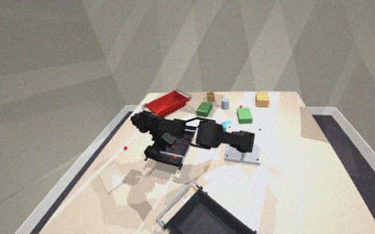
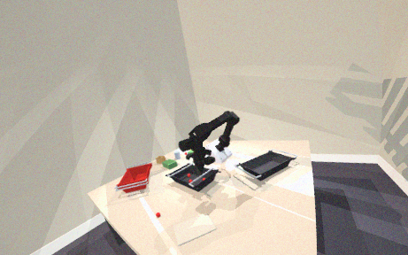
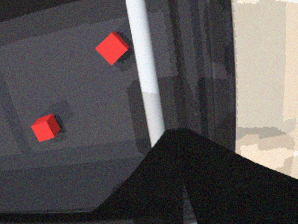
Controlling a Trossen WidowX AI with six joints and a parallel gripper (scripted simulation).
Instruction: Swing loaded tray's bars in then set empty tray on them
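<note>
Now: gripper tip 310 mm past the black tray, 250 mm to the right of it and 40 mm above it. Also, from my gripper tip: grey cylinder 190 mm behind, 550 mm to the right, 50 mm below; then white sheet 250 mm ahead, 180 mm to the left, 90 mm below.
</note>
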